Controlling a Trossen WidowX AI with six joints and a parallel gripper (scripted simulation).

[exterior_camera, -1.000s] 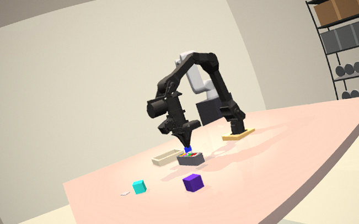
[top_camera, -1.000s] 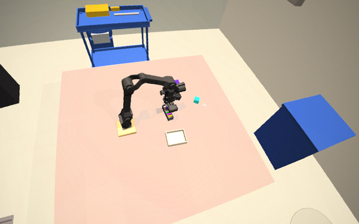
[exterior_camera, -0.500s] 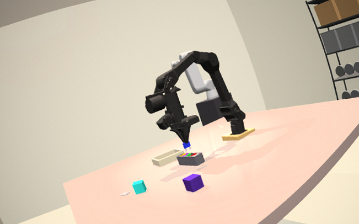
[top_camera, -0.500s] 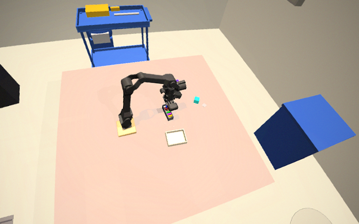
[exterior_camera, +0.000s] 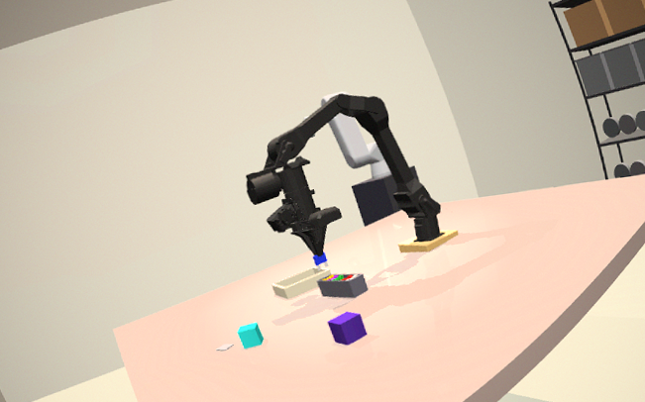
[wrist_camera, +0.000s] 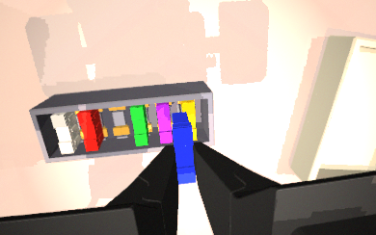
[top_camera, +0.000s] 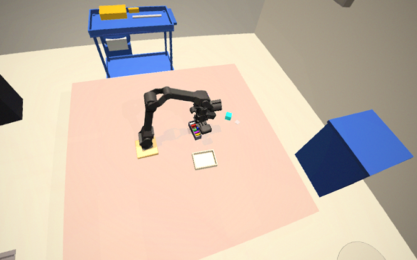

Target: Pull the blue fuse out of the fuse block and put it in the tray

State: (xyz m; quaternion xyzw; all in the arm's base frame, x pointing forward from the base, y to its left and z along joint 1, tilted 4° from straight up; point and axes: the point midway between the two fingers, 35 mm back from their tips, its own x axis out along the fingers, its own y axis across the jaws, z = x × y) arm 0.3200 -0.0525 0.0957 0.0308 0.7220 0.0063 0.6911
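The cream tray lies 40 mm behind my gripper tip, 170 mm to the right of it and 90 mm below it. From my gripper tip the other things lie so: magenta fuse: 10 mm behind, 10 mm to the left, 70 mm below; then blue fuse: 10 mm below; then yellow fuse: 10 mm behind, 10 mm to the right, 70 mm below.
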